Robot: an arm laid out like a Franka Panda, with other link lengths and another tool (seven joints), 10 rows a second.
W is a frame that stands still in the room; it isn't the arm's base.
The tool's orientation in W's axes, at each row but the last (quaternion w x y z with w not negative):
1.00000 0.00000 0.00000 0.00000
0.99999 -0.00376 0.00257 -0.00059
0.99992 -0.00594 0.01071 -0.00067
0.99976 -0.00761 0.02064 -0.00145
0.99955 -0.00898 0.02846 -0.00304
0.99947 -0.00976 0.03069 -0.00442
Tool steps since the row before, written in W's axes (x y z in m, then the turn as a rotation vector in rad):
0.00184 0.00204 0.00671 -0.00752 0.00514 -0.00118
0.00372 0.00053 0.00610 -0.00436 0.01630 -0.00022
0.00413 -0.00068 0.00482 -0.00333 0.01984 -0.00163
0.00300 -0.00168 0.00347 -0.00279 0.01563 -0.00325
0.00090 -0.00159 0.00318 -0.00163 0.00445 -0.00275
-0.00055 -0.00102 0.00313 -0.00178 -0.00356 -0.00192
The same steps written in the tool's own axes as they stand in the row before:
0.00184 0.00204 0.00671 -0.00752 0.00514 -0.00118
0.00369 0.00049 0.00612 -0.00438 0.01630 -0.00012
0.00403 -0.00073 0.00490 -0.00332 0.01985 -0.00147
0.00286 -0.00173 0.00357 -0.00270 0.01567 -0.00313
0.00073 -0.00164 0.00320 -0.00150 0.00449 -0.00276
-0.00073 -0.00109 0.00307 -0.00163 -0.00354 -0.00209

